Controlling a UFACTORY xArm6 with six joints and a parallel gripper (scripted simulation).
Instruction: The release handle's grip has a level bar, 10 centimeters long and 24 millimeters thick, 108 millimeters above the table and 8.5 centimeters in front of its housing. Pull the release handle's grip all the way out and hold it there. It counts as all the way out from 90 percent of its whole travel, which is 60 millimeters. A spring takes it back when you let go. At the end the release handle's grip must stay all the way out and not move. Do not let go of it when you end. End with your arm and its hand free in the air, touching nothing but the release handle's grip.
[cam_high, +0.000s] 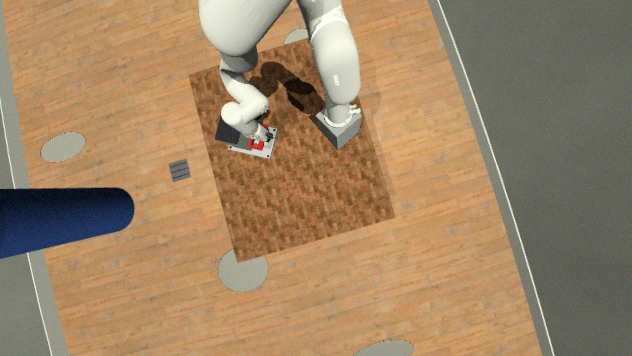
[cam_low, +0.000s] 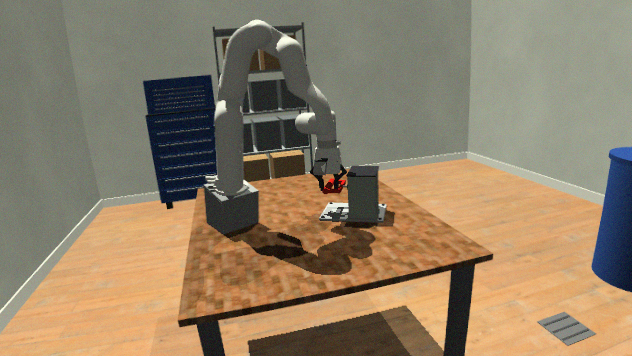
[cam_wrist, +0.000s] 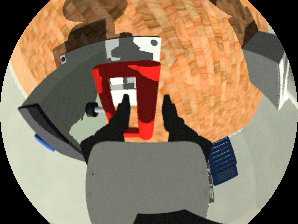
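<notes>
My gripper is now 9 cm short of the base plate, 3 cm to the left of it and 10 cm above it.
</notes>
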